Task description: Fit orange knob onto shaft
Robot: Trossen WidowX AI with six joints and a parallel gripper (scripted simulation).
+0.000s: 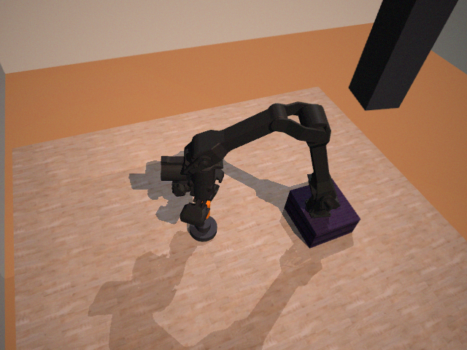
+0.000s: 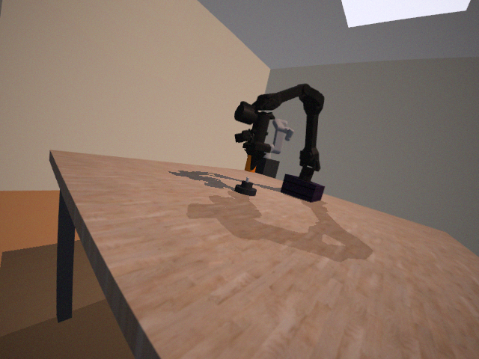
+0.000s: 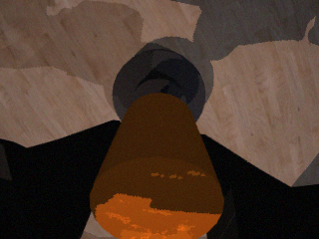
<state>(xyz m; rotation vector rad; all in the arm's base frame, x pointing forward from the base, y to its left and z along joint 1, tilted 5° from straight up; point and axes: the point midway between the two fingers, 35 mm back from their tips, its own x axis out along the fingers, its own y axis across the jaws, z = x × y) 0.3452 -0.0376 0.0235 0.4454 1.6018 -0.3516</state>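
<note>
Right now the orange knob is 3 cm above my gripper tip. From my gripper tip the other things lie so: round pedestal: 6 cm below.
</note>
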